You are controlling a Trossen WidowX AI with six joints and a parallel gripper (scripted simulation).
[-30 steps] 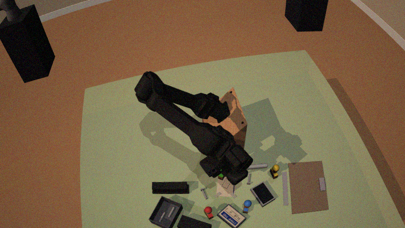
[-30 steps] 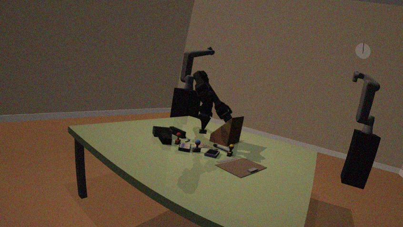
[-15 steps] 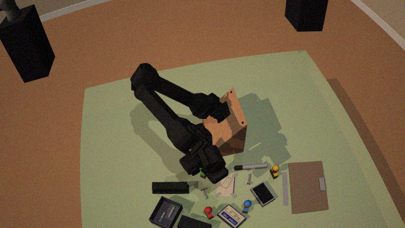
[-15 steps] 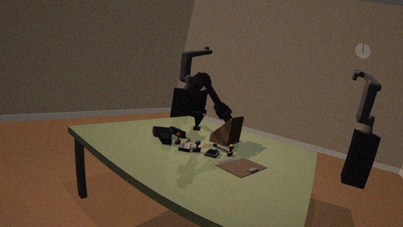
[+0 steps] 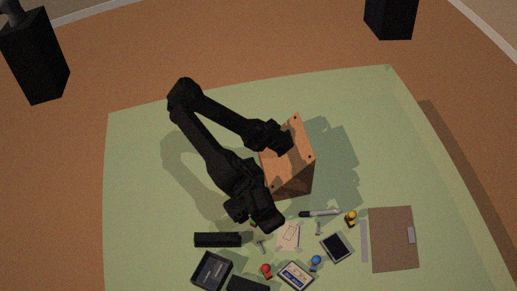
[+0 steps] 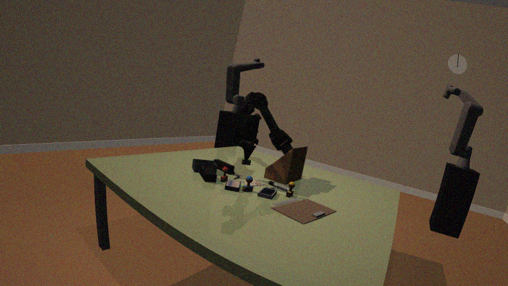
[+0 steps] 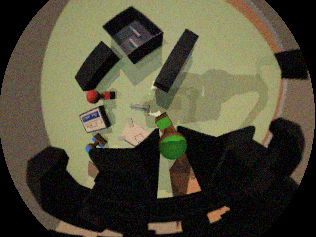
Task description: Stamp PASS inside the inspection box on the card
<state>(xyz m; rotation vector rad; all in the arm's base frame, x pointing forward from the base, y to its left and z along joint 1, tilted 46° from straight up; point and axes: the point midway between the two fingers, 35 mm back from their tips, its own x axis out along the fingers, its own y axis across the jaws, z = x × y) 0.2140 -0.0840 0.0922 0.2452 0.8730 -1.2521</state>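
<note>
Right now the pale card is 9 cm to the left of my gripper tip, 9 cm below it and 4 cm ahead of it. From my gripper tip the other things lie so: black block (12 cm to the right, 7 cm below, 2 cm ahead); then red stamp (15 cm ahead, 7 cm below); then green-knobbed stamp (right at my gripper tip).
</note>
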